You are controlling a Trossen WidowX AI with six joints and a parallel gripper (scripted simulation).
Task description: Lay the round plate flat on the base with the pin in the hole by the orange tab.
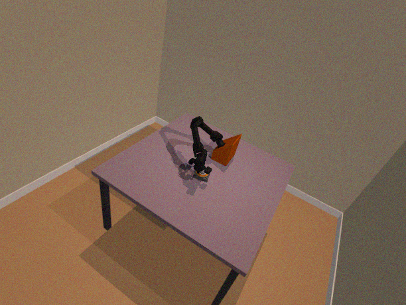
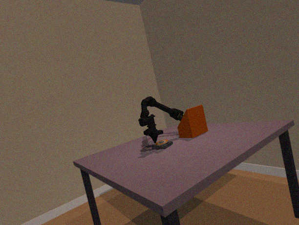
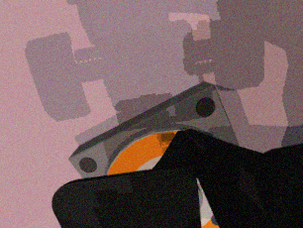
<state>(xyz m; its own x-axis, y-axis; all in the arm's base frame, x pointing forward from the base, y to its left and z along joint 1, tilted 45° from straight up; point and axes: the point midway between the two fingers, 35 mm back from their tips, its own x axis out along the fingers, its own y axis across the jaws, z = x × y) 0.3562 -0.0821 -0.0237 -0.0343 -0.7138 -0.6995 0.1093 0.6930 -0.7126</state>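
The square grey base lies 50 mm behind my gripper tip, 20 mm to the left of it and 20 mm below it. Also, from my gripper tip: round plate 30 mm behind, 20 mm to the left, 10 mm below.
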